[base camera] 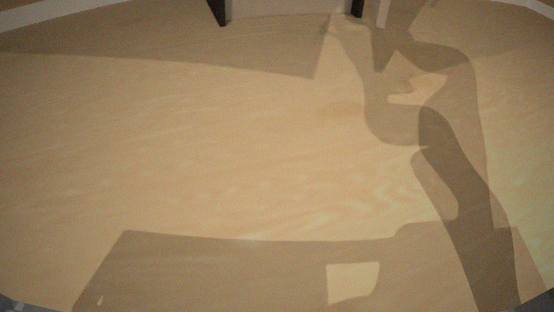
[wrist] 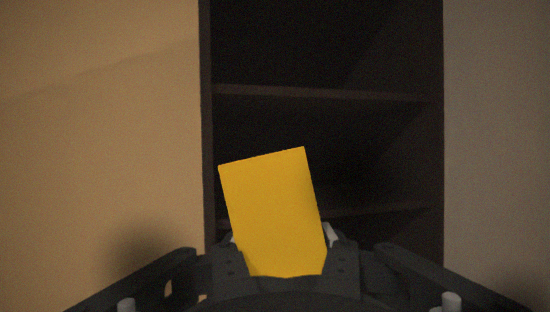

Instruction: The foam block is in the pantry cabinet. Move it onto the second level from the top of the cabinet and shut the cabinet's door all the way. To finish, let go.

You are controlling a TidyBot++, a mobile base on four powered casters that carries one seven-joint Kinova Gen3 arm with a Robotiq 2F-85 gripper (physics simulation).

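Frame: origin at the arm's base, x right, y ahead, z up, level; metres.
Where they show: gripper, fingertip midpoint: (wrist: 283,237).
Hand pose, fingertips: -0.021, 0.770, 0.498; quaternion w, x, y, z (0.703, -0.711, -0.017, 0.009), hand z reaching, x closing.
Note:
Each offset is from my fingertips to the centre of the thing, as dx, dy, dz. "spot": to the spot under its first point. Level surfaces: height alone.
The yellow foam block {-0.002, -0.010, +0.012} (wrist: 274,210) is held between the fingers of my gripper (wrist: 283,237), tilted slightly to the left in the wrist view. The dark pantry cabinet (wrist: 205,125) stands open behind the block, with one shelf board (wrist: 320,92) above the block and another shelf board (wrist: 380,209) lower down, partly hidden by the block. The block shows in front of the opening between these two boards. The light cabinet door (wrist: 495,130) stands open on the right. In the base view, the cabinet's dark legs {spot: -0.141, +0.237, -0.846} (base camera: 218,11) show at the top edge.
A tan wall (wrist: 100,110) lies left of the cabinet. In the base view, the wood floor {dz -0.895} (base camera: 200,165) carries shadows of the arm and base. The lower end of the open door shows at the top, right of the cabinet's right leg {spot: +0.325, +0.395, -0.859} (base camera: 357,8).

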